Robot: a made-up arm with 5 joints.
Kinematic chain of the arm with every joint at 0, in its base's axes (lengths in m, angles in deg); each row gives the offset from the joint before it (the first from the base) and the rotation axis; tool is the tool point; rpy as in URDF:
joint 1: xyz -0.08 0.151 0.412 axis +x
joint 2: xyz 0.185 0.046 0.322 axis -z
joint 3: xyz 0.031 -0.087 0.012 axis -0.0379 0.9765 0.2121
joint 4: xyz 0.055 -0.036 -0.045 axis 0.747 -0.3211 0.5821
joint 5: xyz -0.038 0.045 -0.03 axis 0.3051 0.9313 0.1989
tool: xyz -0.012 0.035 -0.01 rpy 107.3 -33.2 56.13
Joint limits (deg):
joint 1: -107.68..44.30
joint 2: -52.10..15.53
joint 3: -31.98..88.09
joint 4: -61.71..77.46
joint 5: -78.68..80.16
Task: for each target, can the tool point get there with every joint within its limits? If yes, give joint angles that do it. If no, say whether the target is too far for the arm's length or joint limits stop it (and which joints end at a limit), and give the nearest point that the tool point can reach.
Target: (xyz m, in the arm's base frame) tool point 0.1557 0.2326 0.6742
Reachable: yes | joints -10.57 -46.64 8.66 -4.31 60.63
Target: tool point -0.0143 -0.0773 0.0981
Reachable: no: joint limits stop it (at a limit: joint 1, joint 2, joint 4, joint 5) | nearest point 0.0901 -0.0276 0.5145 | short by 0.432 m
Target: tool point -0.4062 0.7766 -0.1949
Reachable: no: too far | nearest point 0.0191 0.4576 0.3136 | short by 0.736 m
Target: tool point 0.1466 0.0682 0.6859
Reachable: yes | joints 15.99 -36.99 2.80 38.67 35.08
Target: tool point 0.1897 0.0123 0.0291
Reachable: no: joint limits stop it (at a limit: joint 1, joint 2) | nearest point 0.2307 0.3450 0.2549 | short by 0.404 m
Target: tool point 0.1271 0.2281 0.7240
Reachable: yes | joints -18.67 -42.42 54.77 40.99 8.35
